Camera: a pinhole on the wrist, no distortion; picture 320 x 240 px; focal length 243.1 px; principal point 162.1 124.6 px. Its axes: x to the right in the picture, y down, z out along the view. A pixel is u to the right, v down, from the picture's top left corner.
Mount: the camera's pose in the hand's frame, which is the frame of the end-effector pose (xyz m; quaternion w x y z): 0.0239 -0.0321 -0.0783 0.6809 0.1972 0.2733 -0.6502
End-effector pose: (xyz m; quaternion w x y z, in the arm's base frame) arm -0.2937 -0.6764 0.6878 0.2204 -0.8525 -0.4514 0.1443
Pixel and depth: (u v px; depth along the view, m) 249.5 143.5 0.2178
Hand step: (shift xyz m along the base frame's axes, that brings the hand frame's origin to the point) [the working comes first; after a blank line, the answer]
In the camera's frame: 0.0783 0.0169 0.2178

-0.1417 0.1776 0.0782
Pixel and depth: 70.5 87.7 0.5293
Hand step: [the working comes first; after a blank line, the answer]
In the camera's frame: -0.1994 -0.0803 0.5293

-0.3544 0.2230 -0.2910
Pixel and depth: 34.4 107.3 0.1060
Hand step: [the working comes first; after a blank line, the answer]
In the camera's frame: -0.0557 -0.0075 0.1060

-0.0410 0.0608 -0.0071
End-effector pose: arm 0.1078 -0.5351 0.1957 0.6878 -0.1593 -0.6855 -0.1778
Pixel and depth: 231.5 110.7 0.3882
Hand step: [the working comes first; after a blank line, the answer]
In the camera's frame: 0.1108 -0.0222 0.3882

-0.3043 -0.2509 0.0399
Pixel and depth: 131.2 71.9 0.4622
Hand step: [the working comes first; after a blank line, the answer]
In the camera's frame: -0.0587 -0.1002 0.4622

-0.4184 -0.0995 -0.0263
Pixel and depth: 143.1 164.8 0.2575
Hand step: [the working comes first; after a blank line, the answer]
In the camera's frame: -0.0201 0.0426 0.2575

-0.1957 -0.0965 0.0928
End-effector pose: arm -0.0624 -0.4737 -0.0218 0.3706 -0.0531 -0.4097 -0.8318
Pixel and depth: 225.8 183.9 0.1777
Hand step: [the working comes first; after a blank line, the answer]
In the camera's frame: 0.0466 0.0433 0.1777

-0.1848 0.0370 -0.0614
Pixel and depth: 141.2 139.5 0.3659
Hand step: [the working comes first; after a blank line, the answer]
In the camera's frame: -0.0315 0.0224 0.3659

-0.2661 0.2009 0.0306
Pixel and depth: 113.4 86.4 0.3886
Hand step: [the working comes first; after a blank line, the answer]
In the camera's frame: -0.0778 -0.0611 0.3886

-0.2095 0.2799 0.0445
